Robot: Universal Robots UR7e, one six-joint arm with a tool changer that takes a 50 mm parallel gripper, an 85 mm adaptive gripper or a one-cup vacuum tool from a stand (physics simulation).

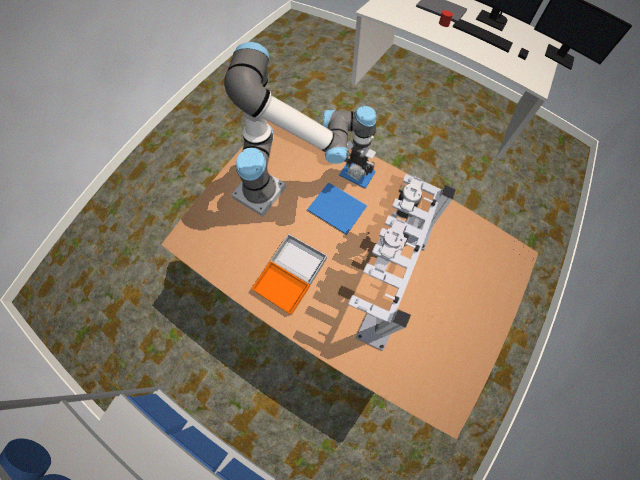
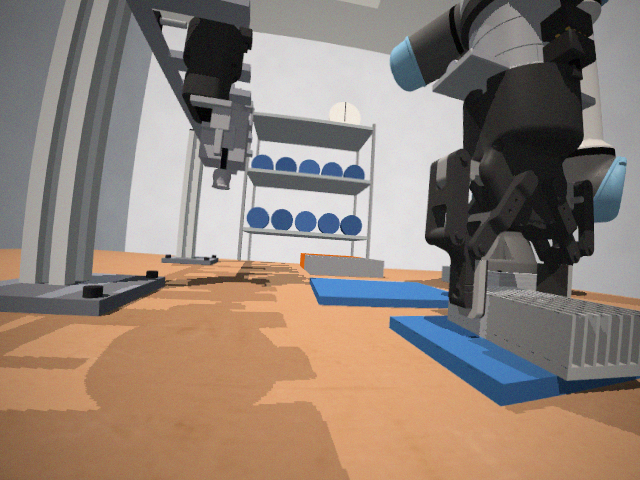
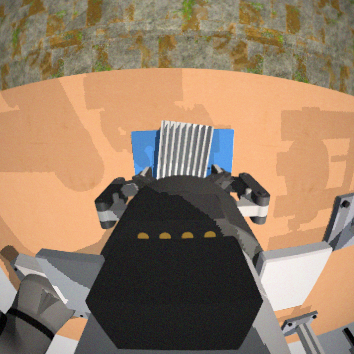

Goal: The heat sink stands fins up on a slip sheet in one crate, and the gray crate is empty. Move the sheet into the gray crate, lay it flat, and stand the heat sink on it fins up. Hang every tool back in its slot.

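Frame: origin at the arm's base, x ahead, y left, z up, level; centimetres.
Seen in the pictures: end effector, tool point: (image 2: 514, 76); arm's base, origin of the base link: (image 1: 259, 188) (image 2: 497, 270) (image 3: 49, 293).
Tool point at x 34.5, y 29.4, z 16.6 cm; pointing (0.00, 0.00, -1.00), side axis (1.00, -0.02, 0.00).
Note:
Offsets run from my tool point to a thing's top centre. "spot": to the spot under its first point.
The heat sink @(dx +0.2, dy +1.3, dz -16.6 cm) (image 1: 355, 172) (image 2: 537, 335) (image 3: 186, 150) stands fins up on a small blue pad @(spot: dx +5.2, dy -2.1, dz -19.6 cm) (image 1: 365, 180) (image 2: 465, 351) (image 3: 223, 145), slightly turned on it. My adaptive gripper (image 1: 360, 165) (image 2: 513, 297) (image 3: 181, 172) is low over it, open, with one finger beside each long side; whether the pads touch is hard to tell. The gray crate @(dx -3.0, dy -49.5, dz -16.3 cm) (image 1: 307, 245) (image 2: 345, 266) has a pale flat surface inside, which looks like the slip sheet. The orange crate @(dx -3.6, dy -63.3, dz -16.3 cm) (image 1: 280, 287) (image 2: 302, 260) beside it shows a bare orange floor.
A larger blue pad @(spot: dx +0.0, dy -20.6, dz -19.6 cm) (image 1: 337, 207) (image 2: 377, 292) lies between the small pad and the crates. The tool stand (image 1: 372, 307) (image 2: 77, 129) runs along one side, with two tools @(spot: dx +26.7, dy -19.3, dz +14.3 cm) (image 1: 412, 193) @(spot: dx +27.6, dy -37.7, dz +14.2 cm) (image 1: 394, 239) hanging in it. The arm's base (image 1: 258, 193) stands opposite.

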